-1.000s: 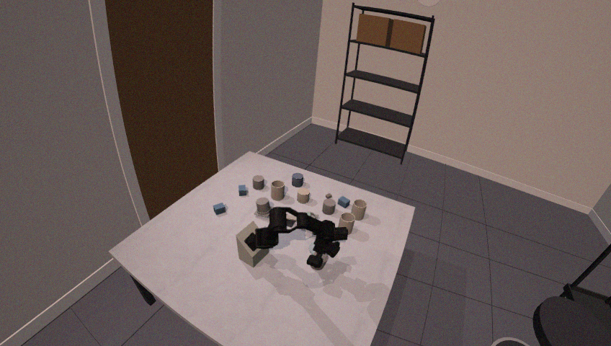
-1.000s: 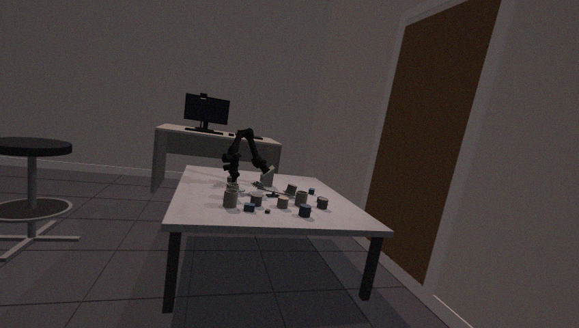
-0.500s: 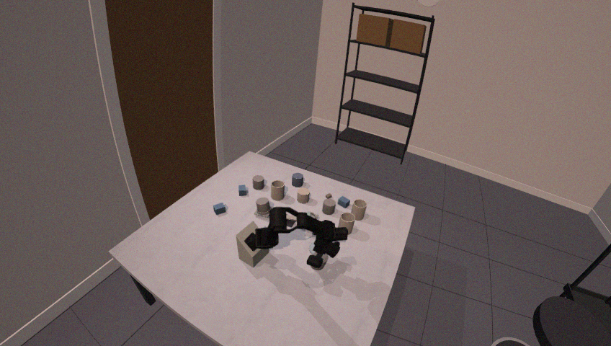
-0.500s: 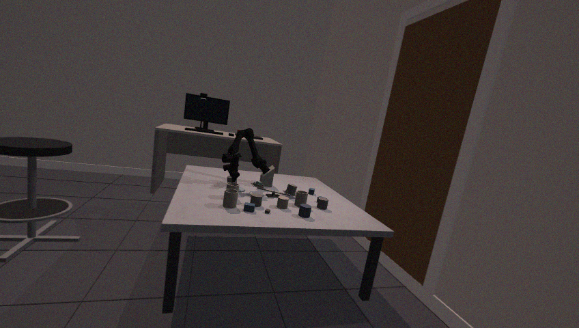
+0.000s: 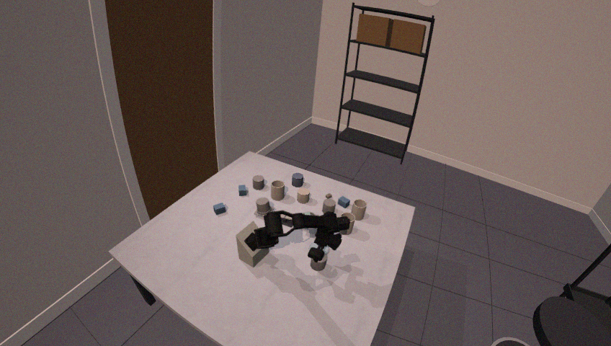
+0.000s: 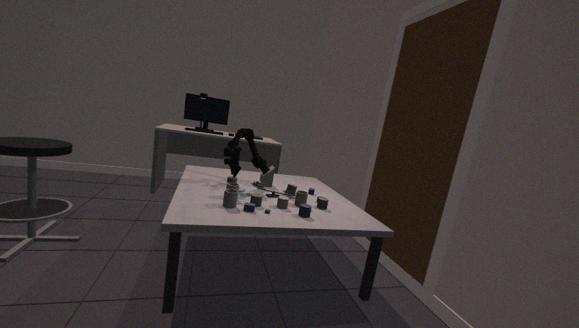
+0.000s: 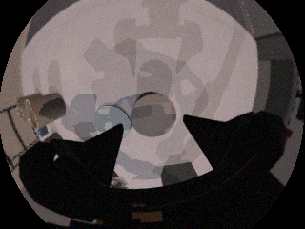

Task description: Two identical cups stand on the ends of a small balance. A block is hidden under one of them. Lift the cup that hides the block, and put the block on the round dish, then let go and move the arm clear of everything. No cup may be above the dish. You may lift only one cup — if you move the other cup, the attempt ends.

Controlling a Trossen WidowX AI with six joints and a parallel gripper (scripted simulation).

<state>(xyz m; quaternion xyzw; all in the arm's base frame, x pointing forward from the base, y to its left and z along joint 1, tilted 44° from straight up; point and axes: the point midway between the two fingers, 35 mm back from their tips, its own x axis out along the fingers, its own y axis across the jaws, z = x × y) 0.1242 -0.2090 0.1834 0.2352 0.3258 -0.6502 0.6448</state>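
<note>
Right now the pale round dish is 100 mm ahead of my gripper tip, 70 mm below it and 40 mm to the left of it. Round my gripper tip: small balance 290 mm to the left, 190 mm ahead, 40 mm below.
</note>
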